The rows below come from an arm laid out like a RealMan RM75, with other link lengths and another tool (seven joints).
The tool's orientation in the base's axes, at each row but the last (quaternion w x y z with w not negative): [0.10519, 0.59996, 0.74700, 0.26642]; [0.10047, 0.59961, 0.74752, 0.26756]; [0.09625, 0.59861, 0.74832, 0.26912]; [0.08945, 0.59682, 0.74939, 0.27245]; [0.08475, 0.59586, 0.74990, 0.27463]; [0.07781, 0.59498, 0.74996, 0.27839]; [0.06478, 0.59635, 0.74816, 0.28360]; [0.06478, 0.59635, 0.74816, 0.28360]
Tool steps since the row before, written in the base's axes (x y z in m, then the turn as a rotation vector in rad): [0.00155, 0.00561, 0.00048, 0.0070, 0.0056, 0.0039]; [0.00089, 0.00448, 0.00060, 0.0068, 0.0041, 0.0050]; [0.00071, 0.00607, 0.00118, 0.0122, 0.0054, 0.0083]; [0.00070, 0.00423, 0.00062, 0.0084, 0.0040, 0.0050]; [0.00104, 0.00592, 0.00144, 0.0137, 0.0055, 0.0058]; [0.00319, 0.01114, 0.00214, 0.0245, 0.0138, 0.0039]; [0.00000, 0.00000, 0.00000, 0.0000, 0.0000, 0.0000]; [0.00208, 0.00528, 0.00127, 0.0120, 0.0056, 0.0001]
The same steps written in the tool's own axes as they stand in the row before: [0.00502, 0.00233, 0.00186, 0.0042, 0.0087, 0.0016]; [0.00413, 0.00168, 0.00117, 0.0030, 0.0089, 0.0002]; [0.00577, 0.00205, 0.00109, 0.0034, 0.0153, 0.0003]; [0.00392, 0.00150, 0.00108, 0.0024, 0.0102, 0.0009]; [0.00557, 0.00244, 0.00111, 0.0026, 0.0153, 0.0031]; [0.00999, 0.00533, 0.00327, 0.0069, 0.0247, 0.0122]; [0.00000, 0.00000, 0.00000, 0.0000, 0.0000, 0.0000]; [0.00463, 0.00309, 0.00168, 0.0019, 0.0110, 0.0071]
